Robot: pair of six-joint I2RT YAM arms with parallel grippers.
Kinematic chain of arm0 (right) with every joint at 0, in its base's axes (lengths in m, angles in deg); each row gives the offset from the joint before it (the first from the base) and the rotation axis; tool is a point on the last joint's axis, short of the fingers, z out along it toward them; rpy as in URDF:
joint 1: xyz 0 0 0.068 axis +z
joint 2: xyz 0.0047 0.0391 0.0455 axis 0.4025 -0.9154 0
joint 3: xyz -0.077 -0.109 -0.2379 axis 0.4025 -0.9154 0
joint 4: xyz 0.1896 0.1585 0.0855 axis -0.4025 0.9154 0
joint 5: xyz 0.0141 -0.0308 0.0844 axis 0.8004 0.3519 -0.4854
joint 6: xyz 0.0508 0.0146 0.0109 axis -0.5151 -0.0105 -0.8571
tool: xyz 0 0 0 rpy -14.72 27.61 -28.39
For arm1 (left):
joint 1: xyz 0 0 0.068 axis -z
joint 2: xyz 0.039 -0.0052 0.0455 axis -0.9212 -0.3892 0
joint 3: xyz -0.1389 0.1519 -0.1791 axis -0.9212 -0.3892 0
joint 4: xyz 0.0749 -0.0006 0.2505 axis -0.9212 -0.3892 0
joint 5: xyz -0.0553 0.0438 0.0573 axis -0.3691 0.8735 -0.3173
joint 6: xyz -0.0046 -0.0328 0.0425 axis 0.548 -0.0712 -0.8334
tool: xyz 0 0 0 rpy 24.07 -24.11 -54.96
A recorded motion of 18 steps. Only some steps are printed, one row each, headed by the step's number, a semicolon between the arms.
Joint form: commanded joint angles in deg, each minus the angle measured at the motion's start. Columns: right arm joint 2, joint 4, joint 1, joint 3, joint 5, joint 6; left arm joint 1, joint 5, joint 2, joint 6, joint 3, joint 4.
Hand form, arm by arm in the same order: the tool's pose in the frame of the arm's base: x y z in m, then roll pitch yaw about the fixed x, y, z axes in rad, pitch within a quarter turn. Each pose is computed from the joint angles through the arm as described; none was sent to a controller.
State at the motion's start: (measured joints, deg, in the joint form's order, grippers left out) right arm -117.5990 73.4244 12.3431 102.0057 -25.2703 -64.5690; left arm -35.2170 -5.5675 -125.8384 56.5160 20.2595 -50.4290
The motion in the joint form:
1: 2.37 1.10 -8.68 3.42 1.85 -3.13; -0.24 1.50 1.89 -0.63 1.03 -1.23
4: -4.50 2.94 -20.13 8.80 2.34 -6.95; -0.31 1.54 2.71 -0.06 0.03 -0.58
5: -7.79 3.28 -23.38 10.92 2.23 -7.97; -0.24 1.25 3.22 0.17 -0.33 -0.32
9: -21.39 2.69 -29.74 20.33 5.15 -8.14; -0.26 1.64 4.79 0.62 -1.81 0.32
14: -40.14 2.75 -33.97 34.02 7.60 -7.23; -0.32 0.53 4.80 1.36 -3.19 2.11
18: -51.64 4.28 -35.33 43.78 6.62 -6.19; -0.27 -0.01 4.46 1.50 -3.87 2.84
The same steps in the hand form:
1: 0.1760 0.0996 0.3190 2.3131 0.9595 2.9211; 0.2369 -0.1686 0.2160 -2.2434 0.2453 -3.0558
4: 0.2155 0.0690 0.3252 2.3211 0.8690 2.6923; 0.2342 -0.1665 0.2153 -2.2372 0.2444 -3.0466
5: 0.2312 0.0595 0.3253 2.3328 0.8357 2.6380; 0.2326 -0.1661 0.2161 -2.2292 0.2448 -3.0471
9: 0.2926 0.0379 0.3244 2.4191 0.8030 2.5444; 0.2277 -0.1627 0.2159 -2.2239 0.2516 -3.0360
14: 0.3750 0.0177 0.3028 2.5370 0.7584 2.5272; 0.2260 -0.1620 0.2111 -2.2063 0.2389 -3.0371
18: 0.4232 0.0100 0.2819 2.5840 0.7158 2.5597; 0.2252 -0.1621 0.2070 -2.2038 0.2289 -3.0427

